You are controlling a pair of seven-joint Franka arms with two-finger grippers.
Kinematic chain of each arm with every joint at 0, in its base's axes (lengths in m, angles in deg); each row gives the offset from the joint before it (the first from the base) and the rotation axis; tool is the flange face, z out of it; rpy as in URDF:
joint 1: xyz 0 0 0.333 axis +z
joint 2: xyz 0 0 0 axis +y
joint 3: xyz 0 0 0.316 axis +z
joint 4: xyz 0.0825 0 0 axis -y
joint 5: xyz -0.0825 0 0.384 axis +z
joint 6: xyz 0 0 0 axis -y
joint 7: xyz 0.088 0 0 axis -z
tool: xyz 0 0 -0.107 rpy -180 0 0
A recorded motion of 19 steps. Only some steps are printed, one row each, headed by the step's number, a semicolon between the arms.
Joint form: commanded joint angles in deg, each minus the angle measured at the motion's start. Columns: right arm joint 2, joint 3, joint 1, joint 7, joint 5, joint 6, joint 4; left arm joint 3, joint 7, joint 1, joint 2, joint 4, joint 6, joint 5.
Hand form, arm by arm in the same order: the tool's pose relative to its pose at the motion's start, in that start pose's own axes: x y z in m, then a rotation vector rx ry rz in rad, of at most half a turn. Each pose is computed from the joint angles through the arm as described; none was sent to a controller.
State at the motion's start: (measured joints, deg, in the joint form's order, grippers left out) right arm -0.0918 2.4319 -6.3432 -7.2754 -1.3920 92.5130 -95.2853; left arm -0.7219 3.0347 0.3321 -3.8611 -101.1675 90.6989 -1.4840
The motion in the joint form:
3: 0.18 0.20 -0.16 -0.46 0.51 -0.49 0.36; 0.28 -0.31 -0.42 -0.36 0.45 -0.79 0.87
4: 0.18 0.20 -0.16 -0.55 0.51 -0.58 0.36; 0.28 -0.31 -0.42 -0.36 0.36 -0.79 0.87
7: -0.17 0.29 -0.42 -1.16 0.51 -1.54 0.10; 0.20 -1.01 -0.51 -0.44 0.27 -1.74 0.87
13: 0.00 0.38 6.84 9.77 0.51 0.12 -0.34; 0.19 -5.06 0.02 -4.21 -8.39 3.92 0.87
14: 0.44 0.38 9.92 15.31 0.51 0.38 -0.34; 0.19 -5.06 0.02 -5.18 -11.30 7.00 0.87
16: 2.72 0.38 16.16 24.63 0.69 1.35 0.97; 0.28 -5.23 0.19 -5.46 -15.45 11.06 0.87
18: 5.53 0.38 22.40 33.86 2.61 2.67 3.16; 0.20 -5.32 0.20 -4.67 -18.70 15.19 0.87
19: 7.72 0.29 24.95 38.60 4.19 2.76 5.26; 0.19 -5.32 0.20 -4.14 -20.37 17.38 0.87
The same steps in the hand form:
3: 0.0004 -0.0012 -0.0005 0.0096 -0.0042 -0.0083; -0.0032 -0.0001 -0.0056 0.0152 -0.0005 -0.0026
4: 0.0002 -0.0012 -0.0004 0.0098 -0.0057 -0.0099; -0.0032 -0.0001 -0.0048 0.0151 -0.0020 -0.0026
7: -0.0037 -0.0001 -0.0001 0.0118 -0.0208 -0.0176; -0.0054 0.0016 -0.0033 0.0149 -0.0187 -0.0121
13: 0.0048 -0.0707 0.0011 0.0028 -0.0012 0.0450; -0.0200 -0.0031 0.0277 0.0152 -0.0046 -0.0927
14: 0.0068 -0.1006 0.0044 0.0002 -0.0034 0.0878; -0.0220 -0.0034 0.0392 0.0156 0.0153 -0.0929
16: 0.0140 -0.1630 0.0131 -0.0004 -0.0019 0.1417; -0.0218 -0.0064 0.0654 0.0151 0.0187 -0.1011
18: 0.0169 -0.2309 0.0200 0.0322 -0.0005 0.1967; -0.0175 -0.0068 0.0929 0.0155 0.0203 -0.1022
19: 0.0203 -0.2609 0.0243 0.0567 -0.0135 0.2390; -0.0155 -0.0073 0.1079 0.0155 0.0201 -0.1024

